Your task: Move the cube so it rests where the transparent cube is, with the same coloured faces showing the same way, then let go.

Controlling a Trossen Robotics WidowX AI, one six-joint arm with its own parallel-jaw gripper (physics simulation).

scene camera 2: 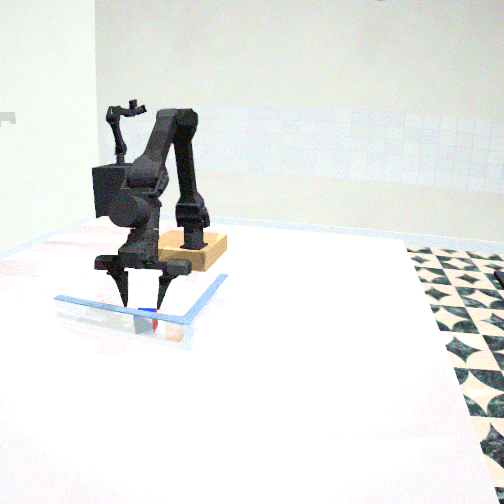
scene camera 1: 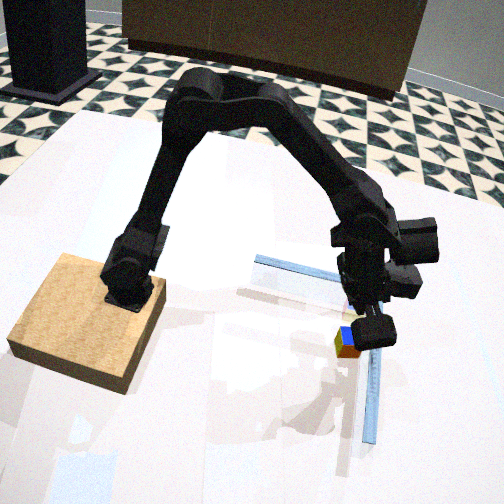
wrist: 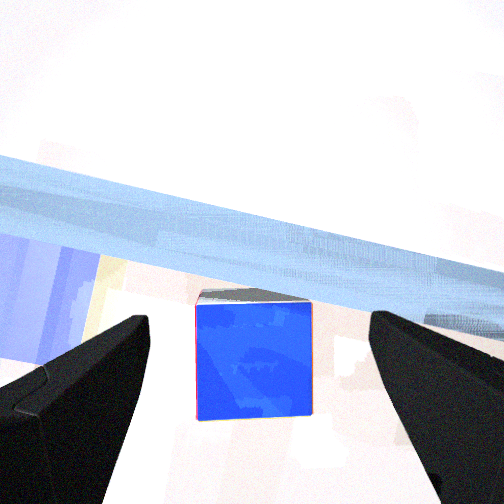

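The cube [wrist: 254,358] sits on the white table with its blue face toward the wrist camera and a grey face on top. In scene camera 1 the cube [scene camera 1: 348,341] shows blue, yellow and orange faces beside the gripper's finger. In scene camera 2 the cube [scene camera 2: 148,320] lies below and between the fingertips. My gripper [wrist: 260,420] is open, with one finger on each side of the cube and clear gaps to it. A faint pale blue and yellow patch [wrist: 55,290] at the left of the wrist view may be the transparent cube.
A light blue L-shaped rail [scene camera 1: 372,385] lies on the table, passing just behind the cube [wrist: 250,235]. The arm's base stands on a wooden block [scene camera 1: 88,320]. A dark pillar [scene camera 1: 50,45] and a brown cabinet [scene camera 1: 280,35] stand beyond the table.
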